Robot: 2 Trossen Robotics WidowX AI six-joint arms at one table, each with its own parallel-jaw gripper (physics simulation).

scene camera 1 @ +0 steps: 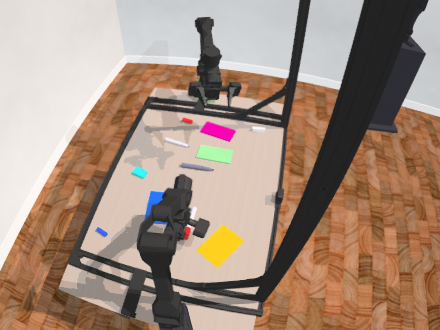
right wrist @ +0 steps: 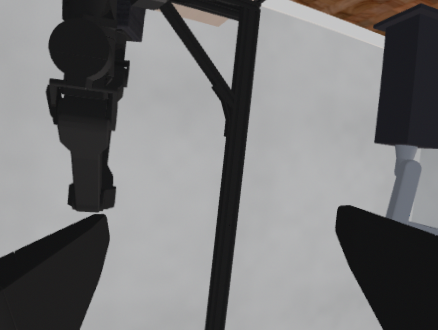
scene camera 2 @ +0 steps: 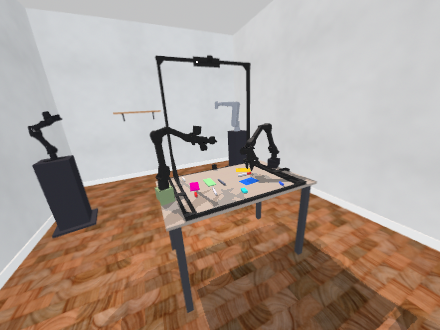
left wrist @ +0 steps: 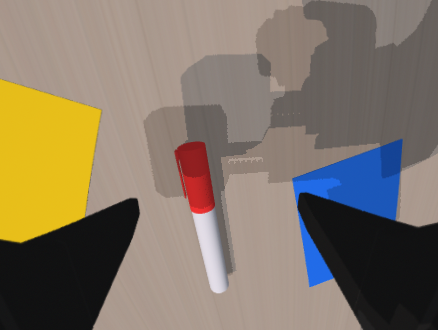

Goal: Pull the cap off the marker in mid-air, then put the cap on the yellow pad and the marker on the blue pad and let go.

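Places are measured from the left arm's base along level axes (x ahead, y left, z up), in millimetres.
Pixels of known places: left gripper, fingertip midpoint: [scene camera 2: 249, 170] [left wrist: 219, 203]; right gripper, fingertip midpoint: [scene camera 1: 217, 107] [right wrist: 223, 223]; left arm's base at its link origin: [scene camera 1: 172, 318] [scene camera 2: 273, 158]; right arm's base at its link origin: [scene camera 1: 205, 82] [scene camera 2: 163, 187].
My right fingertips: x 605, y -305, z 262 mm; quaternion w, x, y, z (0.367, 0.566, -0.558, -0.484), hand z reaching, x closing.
Ahead of a thing's pixels: the offset from my right fingertips to its middle.
The marker @[dx -226, dy +168, dz -340 mm] [left wrist: 212, 252] [scene camera 1: 193, 213] has a white body and lies flat on the table. Its red cap @[dx -268, dy +189, dz -340 mm] [left wrist: 198, 180] [scene camera 1: 187, 233] is on one end. The yellow pad @[dx -344, dy +80, dz -349 mm] [scene camera 1: 220, 246] [left wrist: 42, 165] [scene camera 2: 243, 170] lies to the marker's right in scene camera 1. The blue pad @[dx -126, dy +272, dz -349 mm] [scene camera 1: 155, 200] [left wrist: 350, 187] [scene camera 2: 249, 181] lies to its left, partly behind the left arm. My left gripper [left wrist: 219, 203] is open and empty above the marker, which shows between its fingertips in the left wrist view. My right gripper [right wrist: 223, 223] [scene camera 1: 217, 105] is open and empty, raised at the table's far end.
A magenta pad @[dx +218, dy -59, dz -345 mm] [scene camera 1: 218, 131], a green pad @[dx +83, dy -9, dz -345 mm] [scene camera 1: 215, 154], a grey pen @[dx +27, dy +80, dz -340 mm] [scene camera 1: 197, 167], a white pen @[dx +191, dy +140, dz -341 mm] [scene camera 1: 176, 142], a cyan block @[dx +64, dy +334, dz -342 mm] [scene camera 1: 139, 172] and a small blue piece @[dx -196, dy +530, dz -339 mm] [scene camera 1: 101, 232] lie on the table. A black frame [scene camera 1: 283, 165] runs along the table edges and rises above it.
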